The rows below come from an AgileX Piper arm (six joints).
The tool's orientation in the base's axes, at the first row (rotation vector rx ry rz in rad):
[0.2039 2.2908 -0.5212]
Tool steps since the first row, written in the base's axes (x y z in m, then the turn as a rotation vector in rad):
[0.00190 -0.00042 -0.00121 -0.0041 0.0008 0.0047]
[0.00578 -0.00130 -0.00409 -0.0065 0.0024 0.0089]
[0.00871 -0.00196 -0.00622 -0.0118 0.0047 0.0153]
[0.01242 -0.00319 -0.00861 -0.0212 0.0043 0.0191]
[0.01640 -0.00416 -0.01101 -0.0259 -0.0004 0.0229]
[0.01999 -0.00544 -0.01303 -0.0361 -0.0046 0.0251]
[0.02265 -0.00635 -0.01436 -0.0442 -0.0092 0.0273]
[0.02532 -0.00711 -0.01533 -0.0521 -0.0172 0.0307]
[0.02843 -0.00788 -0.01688 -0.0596 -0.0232 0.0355]
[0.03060 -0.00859 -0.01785 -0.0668 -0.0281 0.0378]
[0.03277 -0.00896 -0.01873 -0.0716 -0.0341 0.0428]
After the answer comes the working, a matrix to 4 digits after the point.
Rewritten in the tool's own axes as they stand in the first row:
[-0.00045 0.00056 0.00218 -0.0005 -0.0019 -0.0060]
[-0.00107 0.00181 0.00689 -0.0019 -0.0025 -0.0108]
[-0.00157 0.00274 0.01041 -0.0028 -0.0040 -0.0193]
[-0.00242 0.00347 0.01486 0.0010 -0.0083 -0.0276]
[-0.00345 0.00452 0.01937 0.0016 -0.0151 -0.0311]
[-0.00448 0.00505 0.02352 0.0071 -0.0226 -0.0373]
[-0.00537 0.00544 0.02648 0.0113 -0.0299 -0.0420]
[-0.00652 0.00584 0.02916 0.0144 -0.0405 -0.0458]
[-0.00756 0.00655 0.03248 0.0163 -0.0497 -0.0512]
[-0.00836 0.00686 0.03481 0.0197 -0.0570 -0.0552]
[-0.00924 0.00744 0.03694 0.0195 -0.0653 -0.0589]

The tool's axes in the first row as the columns of a matrix, in the base's axes (rounded; the answer above uses it unrounded):
[-0.6957 0.2995 0.6529]
[-0.0125 0.9038 -0.4278]
[-0.7182 -0.3058 -0.6250]

